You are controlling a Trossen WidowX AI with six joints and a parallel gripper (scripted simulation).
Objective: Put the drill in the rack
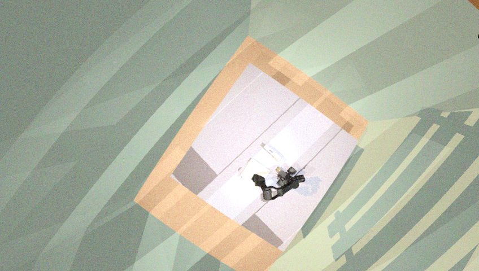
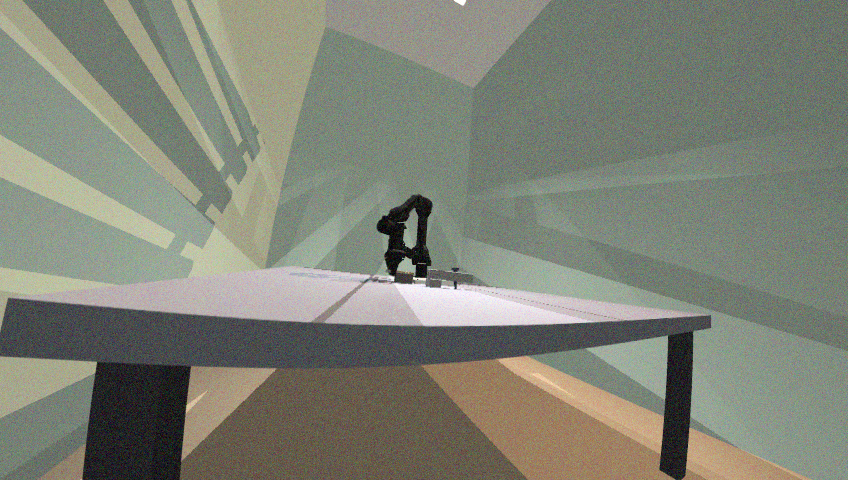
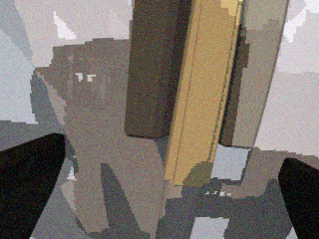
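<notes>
Right now the drill is 10 mm ahead of my gripper tip, 40 mm to the left of it and 20 mm above it. From my gripper tip the other things lie so: dark block (10 mm ahead, 50 mm to the left, 10 mm below); key (130 mm ahead, 220 mm to the left, 30 mm above).
</notes>
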